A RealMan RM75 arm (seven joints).
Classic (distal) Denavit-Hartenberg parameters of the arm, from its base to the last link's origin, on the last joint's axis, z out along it. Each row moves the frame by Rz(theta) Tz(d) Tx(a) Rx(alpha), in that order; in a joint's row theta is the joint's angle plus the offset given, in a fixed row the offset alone. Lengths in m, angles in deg.
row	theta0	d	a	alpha
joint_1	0	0.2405	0	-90
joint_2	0	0	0	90
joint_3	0	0.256	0	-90
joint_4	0	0	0	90
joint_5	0	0.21	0	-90
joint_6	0	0	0	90
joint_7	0	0.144	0	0
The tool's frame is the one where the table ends.
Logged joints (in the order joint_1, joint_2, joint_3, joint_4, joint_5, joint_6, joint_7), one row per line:
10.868 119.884 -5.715 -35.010 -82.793 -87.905 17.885
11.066 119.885 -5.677 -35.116 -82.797 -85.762 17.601
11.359 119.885 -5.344 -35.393 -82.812 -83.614 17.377
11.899 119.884 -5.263 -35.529 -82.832 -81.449 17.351
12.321 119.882 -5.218 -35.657 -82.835 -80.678 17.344
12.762 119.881 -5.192 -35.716 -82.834 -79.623 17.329
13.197 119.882 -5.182 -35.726 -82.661 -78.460 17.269
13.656 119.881 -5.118 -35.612 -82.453 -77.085 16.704
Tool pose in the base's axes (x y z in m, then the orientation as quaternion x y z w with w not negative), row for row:
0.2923 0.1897 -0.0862 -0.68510 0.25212 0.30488 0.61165
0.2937 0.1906 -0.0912 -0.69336 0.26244 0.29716 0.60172
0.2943 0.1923 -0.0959 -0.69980 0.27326 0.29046 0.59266
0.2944 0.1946 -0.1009 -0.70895 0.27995 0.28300 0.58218
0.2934 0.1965 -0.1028 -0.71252 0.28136 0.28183 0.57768
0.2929 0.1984 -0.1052 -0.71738 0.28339 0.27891 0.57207
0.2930 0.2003 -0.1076 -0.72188 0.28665 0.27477 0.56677
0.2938 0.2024 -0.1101 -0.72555 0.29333 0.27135 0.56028
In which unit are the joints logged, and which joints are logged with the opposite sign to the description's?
The joints are logged in degrees. Opposite sign: joint_4, joint_7.
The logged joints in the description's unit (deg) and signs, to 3 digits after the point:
10.868 119.884 -5.715 35.010 -82.793 -87.905 -17.885
11.066 119.885 -5.677 35.116 -82.797 -85.762 -17.601
11.359 119.885 -5.344 35.393 -82.812 -83.614 -17.377
11.899 119.884 -5.263 35.529 -82.832 -81.449 -17.351
12.321 119.882 -5.218 35.657 -82.835 -80.678 -17.344
12.762 119.881 -5.192 35.716 -82.834 -79.623 -17.329
13.197 119.882 -5.182 35.726 -82.661 -78.460 -17.269
13.656 119.881 -5.118 35.612 -82.453 -77.085 -16.704

